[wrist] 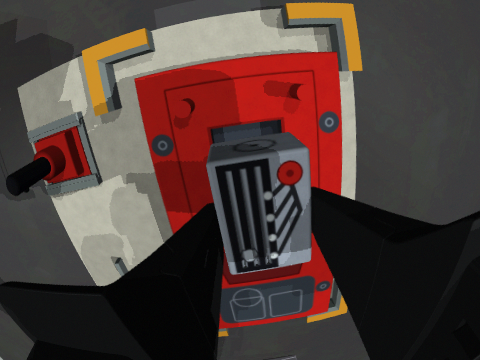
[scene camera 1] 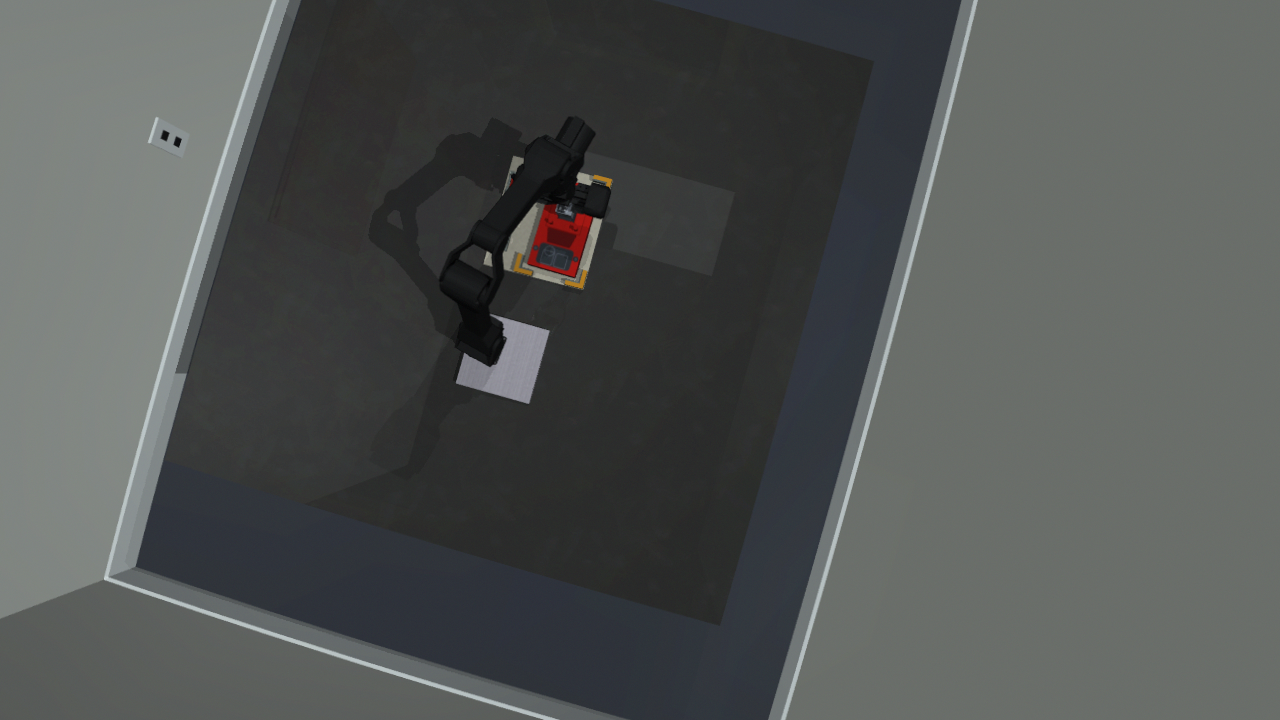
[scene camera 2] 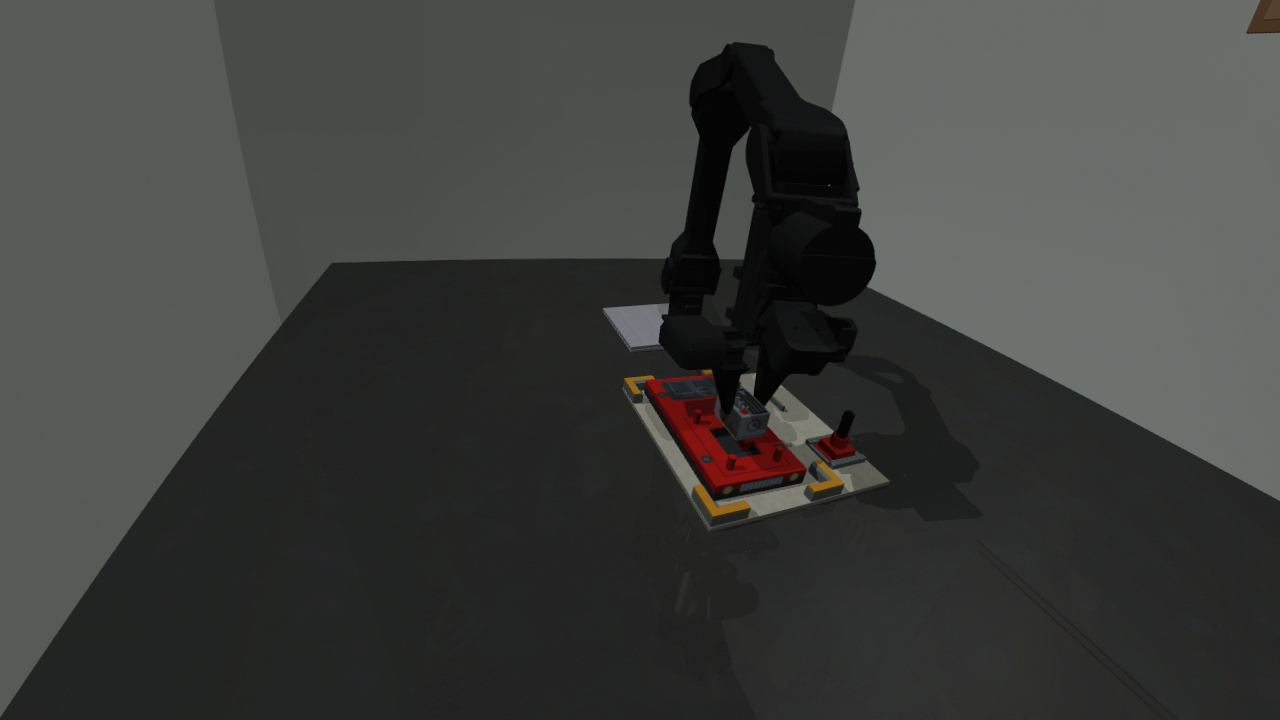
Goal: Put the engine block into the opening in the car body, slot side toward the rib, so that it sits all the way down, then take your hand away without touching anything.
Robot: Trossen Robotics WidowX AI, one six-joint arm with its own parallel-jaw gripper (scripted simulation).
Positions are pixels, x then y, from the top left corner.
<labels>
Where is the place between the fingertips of my gripper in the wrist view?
At 262, 205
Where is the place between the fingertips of my gripper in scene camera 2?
741, 410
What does my gripper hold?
An engine block.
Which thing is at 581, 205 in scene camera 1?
My gripper.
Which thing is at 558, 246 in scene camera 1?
A car body.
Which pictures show the car body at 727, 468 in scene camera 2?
The wrist view, scene camera 1 and scene camera 2: all of them.
</labels>
